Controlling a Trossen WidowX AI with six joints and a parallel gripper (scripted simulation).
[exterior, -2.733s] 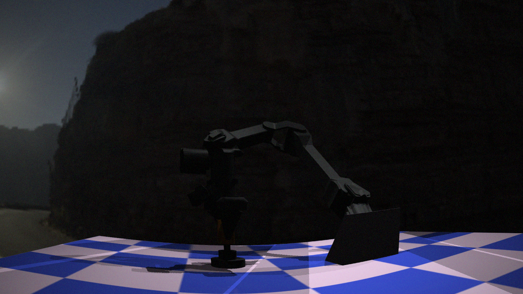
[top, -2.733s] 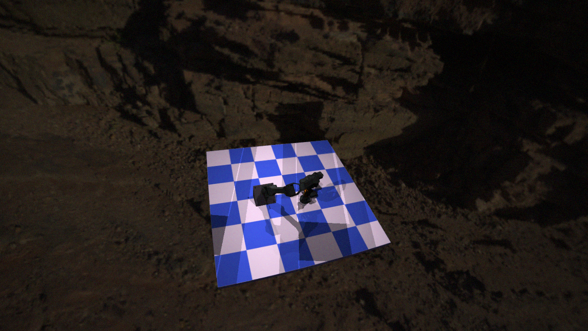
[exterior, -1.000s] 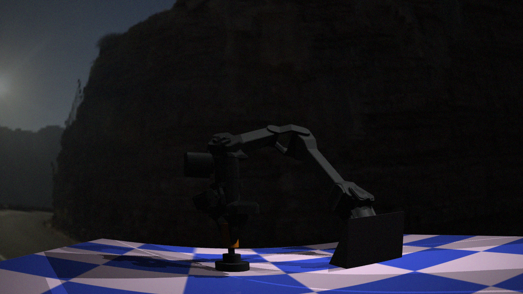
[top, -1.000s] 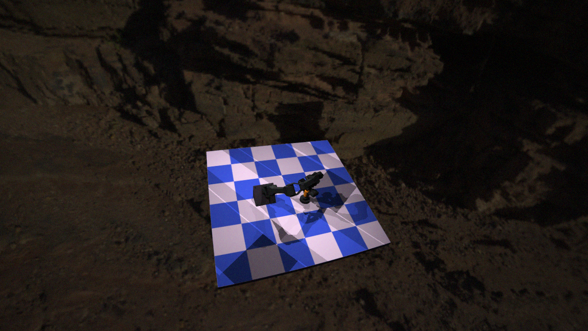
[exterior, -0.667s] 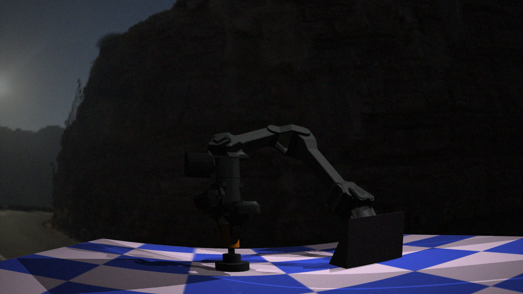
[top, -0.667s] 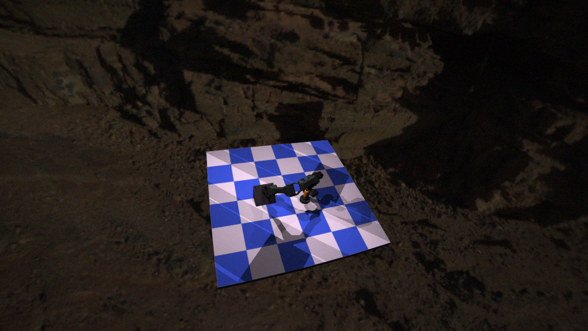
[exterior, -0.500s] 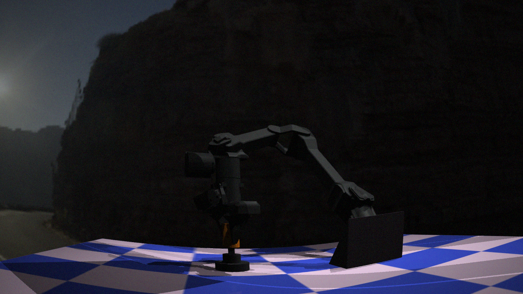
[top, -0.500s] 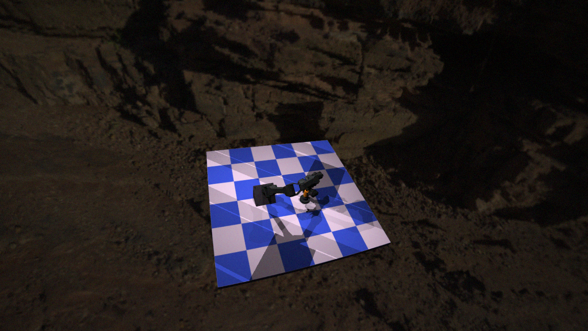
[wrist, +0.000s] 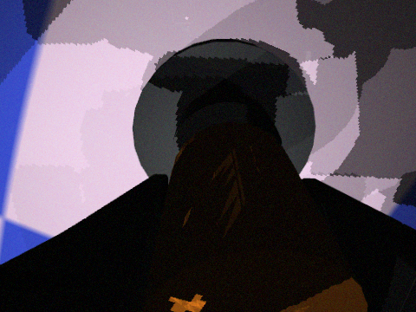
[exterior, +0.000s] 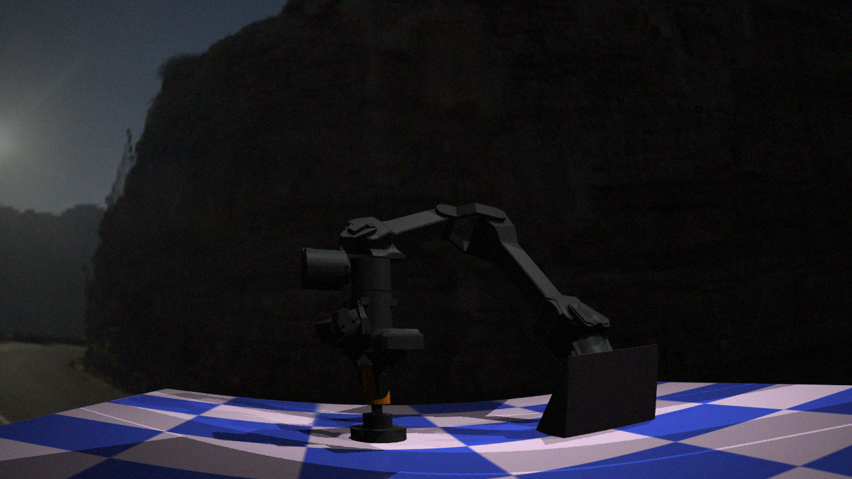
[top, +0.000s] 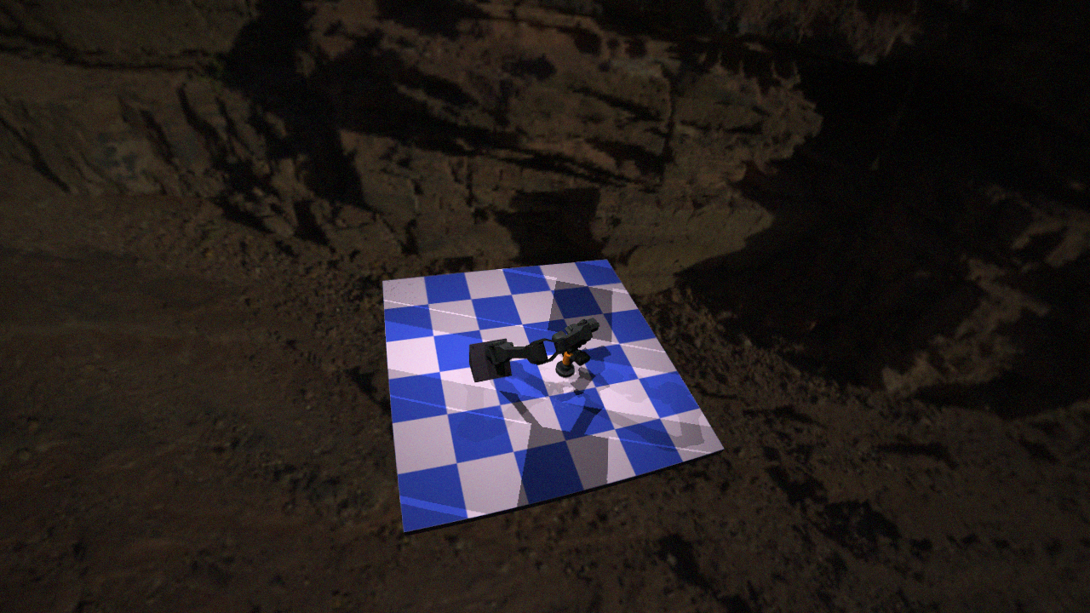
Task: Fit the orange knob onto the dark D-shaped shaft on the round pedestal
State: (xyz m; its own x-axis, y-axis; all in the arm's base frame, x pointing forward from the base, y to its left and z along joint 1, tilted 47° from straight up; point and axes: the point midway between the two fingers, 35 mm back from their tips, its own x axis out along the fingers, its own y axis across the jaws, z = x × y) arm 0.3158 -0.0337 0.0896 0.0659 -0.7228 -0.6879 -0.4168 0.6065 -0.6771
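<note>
My gripper tip is now 2 cm below the orange knob. Also, from my gripper tip: pedestal: 4 cm below.
</note>
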